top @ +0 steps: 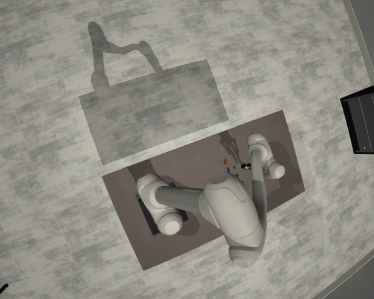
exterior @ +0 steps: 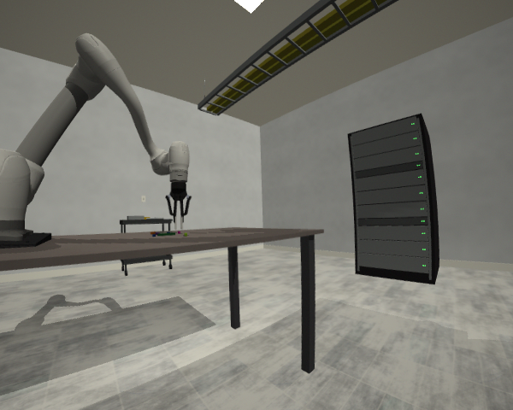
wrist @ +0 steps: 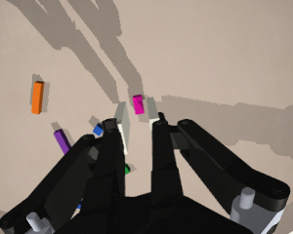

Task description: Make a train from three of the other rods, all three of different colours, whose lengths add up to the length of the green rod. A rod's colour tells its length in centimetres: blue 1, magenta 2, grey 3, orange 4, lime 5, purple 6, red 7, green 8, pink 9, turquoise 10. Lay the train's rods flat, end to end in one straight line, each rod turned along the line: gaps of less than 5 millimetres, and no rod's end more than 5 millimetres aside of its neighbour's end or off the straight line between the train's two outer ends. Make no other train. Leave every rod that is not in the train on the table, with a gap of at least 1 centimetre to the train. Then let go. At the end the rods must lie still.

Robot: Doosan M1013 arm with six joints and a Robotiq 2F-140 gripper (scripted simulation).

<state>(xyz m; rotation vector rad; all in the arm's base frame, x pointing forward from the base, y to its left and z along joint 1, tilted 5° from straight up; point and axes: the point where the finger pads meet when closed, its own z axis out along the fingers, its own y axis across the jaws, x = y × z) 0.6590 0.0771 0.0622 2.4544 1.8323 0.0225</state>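
Right now my hand is 50 mm above the magenta rod. From my hand the other things lie so: purple rod: 110 mm behind, 50 mm below, 10 mm to the right; then orange rod: 110 mm behind, 70 mm to the left, 50 mm below; then green rod: 90 mm behind, 70 mm to the right, 50 mm below.
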